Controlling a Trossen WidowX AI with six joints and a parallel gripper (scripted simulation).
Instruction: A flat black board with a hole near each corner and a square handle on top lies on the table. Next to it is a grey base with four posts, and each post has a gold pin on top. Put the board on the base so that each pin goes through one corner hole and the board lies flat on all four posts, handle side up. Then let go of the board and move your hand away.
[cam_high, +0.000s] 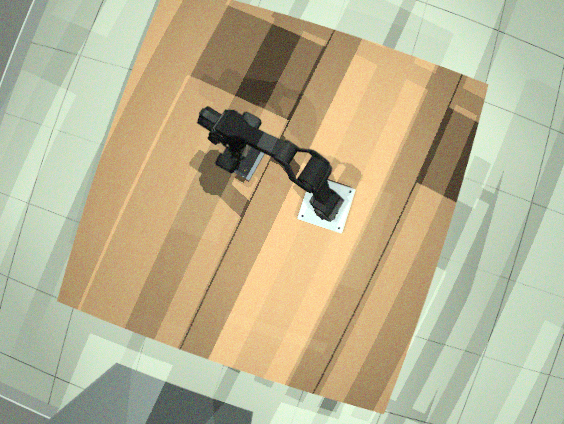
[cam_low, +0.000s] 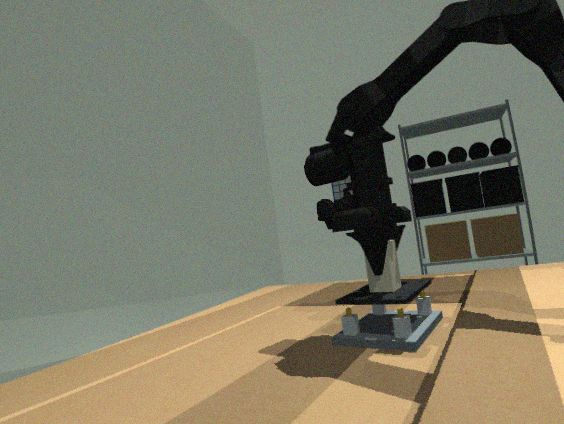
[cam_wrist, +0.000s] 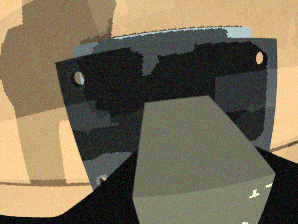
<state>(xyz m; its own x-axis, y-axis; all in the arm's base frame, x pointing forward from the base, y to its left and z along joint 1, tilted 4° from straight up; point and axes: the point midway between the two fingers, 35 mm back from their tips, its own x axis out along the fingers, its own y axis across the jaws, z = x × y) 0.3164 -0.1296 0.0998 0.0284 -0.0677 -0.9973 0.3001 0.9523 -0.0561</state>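
My gripper tip is now 80 mm above the grey base. The rest, counted from my gripper tip: black board 10 mm below.
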